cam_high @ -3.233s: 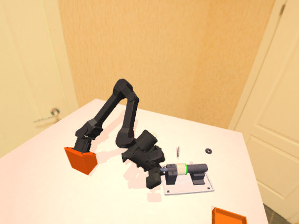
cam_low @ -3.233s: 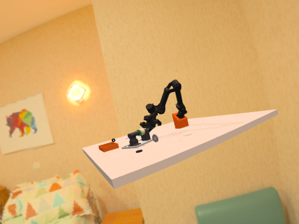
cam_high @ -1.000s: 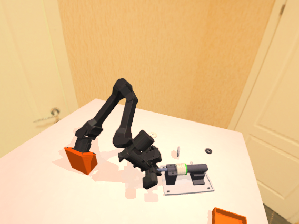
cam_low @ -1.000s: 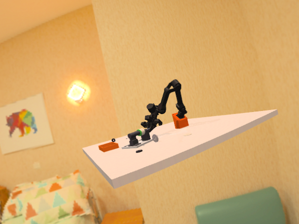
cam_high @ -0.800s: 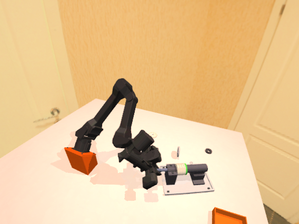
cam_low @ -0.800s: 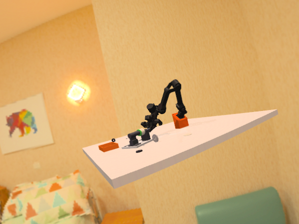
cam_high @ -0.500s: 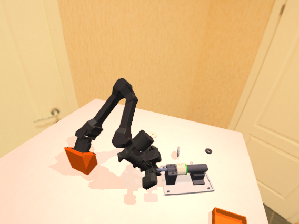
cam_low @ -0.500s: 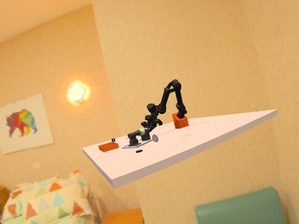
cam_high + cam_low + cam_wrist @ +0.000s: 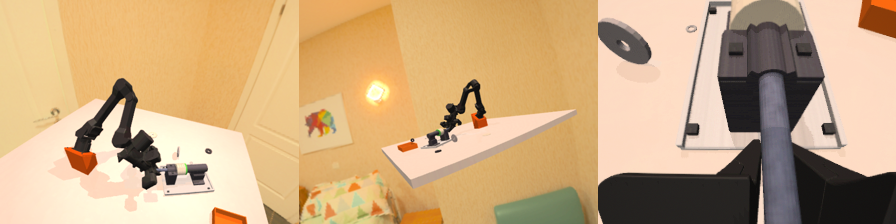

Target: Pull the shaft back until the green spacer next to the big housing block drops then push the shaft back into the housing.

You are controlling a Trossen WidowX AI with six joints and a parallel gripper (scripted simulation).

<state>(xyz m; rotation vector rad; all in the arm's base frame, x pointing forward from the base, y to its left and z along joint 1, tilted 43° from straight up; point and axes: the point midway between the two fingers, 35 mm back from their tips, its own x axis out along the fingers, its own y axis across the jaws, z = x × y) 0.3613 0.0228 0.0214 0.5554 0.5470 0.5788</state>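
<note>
Now: the grey shaft 40 mm ahead of my gripper tip, 20 mm to the left of it and 20 mm above it. Also, from my gripper tip: grey washer: 180 mm to the left, 60 mm ahead, 30 mm below; orange tray: 290 mm ahead, 180 mm to the right, 50 mm below; green spacer: 100 mm ahead, 40 mm to the left, 20 mm above.
</note>
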